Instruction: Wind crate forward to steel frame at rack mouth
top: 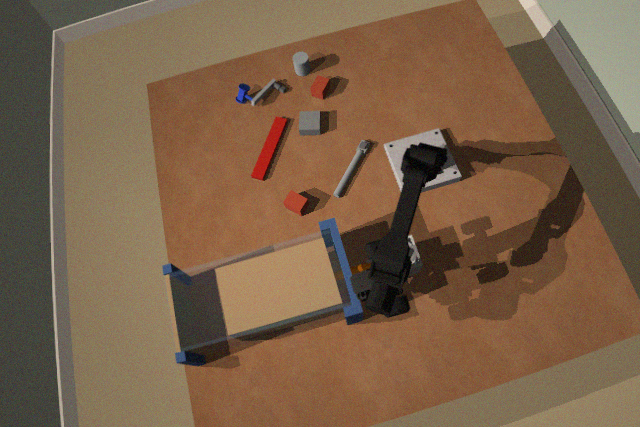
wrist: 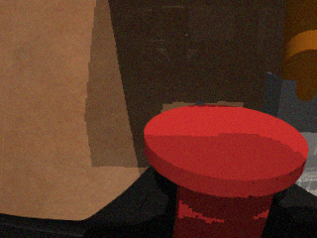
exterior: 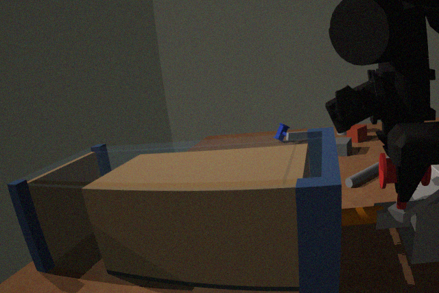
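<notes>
Now: the winch handle 30 mm to the right of my gripper tip, 30 mm behind it and 10 mm below it. From my gripper tip the other things lie so: red knob (20 mm above); grey winch (90 mm behind, 80 mm to the right, 80 mm below); blue frame (90 mm ahead, 70 mm to the right, 10 mm below).
</notes>
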